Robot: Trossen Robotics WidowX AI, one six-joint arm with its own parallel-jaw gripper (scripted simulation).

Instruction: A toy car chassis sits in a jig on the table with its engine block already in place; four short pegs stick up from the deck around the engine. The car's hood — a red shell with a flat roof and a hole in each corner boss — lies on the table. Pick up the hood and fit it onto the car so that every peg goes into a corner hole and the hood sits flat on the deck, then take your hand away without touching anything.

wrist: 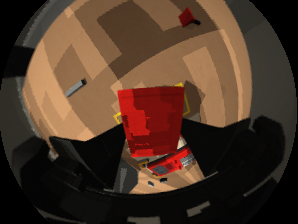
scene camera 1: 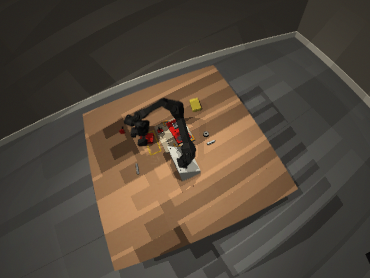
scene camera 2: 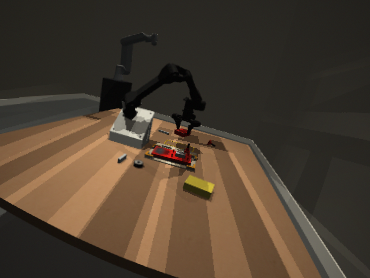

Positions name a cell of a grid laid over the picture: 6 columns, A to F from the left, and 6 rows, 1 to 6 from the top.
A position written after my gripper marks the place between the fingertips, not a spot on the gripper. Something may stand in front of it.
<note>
My gripper (wrist: D4) holds a red hood (wrist: D4).
</note>
